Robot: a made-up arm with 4 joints.
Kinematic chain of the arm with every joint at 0, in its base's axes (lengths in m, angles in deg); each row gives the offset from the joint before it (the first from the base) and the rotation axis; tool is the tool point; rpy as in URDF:
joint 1: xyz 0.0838 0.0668 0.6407 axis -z
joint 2: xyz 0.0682 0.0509 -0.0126 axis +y
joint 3: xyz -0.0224 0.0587 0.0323 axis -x
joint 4: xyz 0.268 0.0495 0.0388 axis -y
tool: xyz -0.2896 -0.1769 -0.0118 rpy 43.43 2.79 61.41
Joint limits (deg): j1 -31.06..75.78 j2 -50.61..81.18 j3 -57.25..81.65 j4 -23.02..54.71
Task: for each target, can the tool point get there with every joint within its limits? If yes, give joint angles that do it. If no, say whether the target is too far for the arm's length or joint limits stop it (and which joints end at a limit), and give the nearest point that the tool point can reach.
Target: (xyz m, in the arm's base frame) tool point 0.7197 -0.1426 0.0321
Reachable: no: too far | nearest point 0.3442 -0.0190 0.4517 | short by 0.577 m
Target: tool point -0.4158 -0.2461 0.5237
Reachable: no: joint limits stop it (at a limit: joint 1, joint 4) | nearest point -0.0084 -0.1020 0.5604 | short by 0.434 m
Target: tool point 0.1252 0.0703 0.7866
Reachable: yes | joints 13.27 3.86 16.18 -12.93
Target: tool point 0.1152 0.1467 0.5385
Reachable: yes | joints 49.43 52.19 -35.23 31.31
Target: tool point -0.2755 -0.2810 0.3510
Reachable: no: joint limits stop it (at a limit: joint 1, joint 2, joint 4) | nearest point -0.0004 -0.1178 0.5531 | short by 0.378 m
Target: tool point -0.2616 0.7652 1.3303
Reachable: no: too far | nearest point 0.0223 0.2992 0.8088 | short by 0.755 m
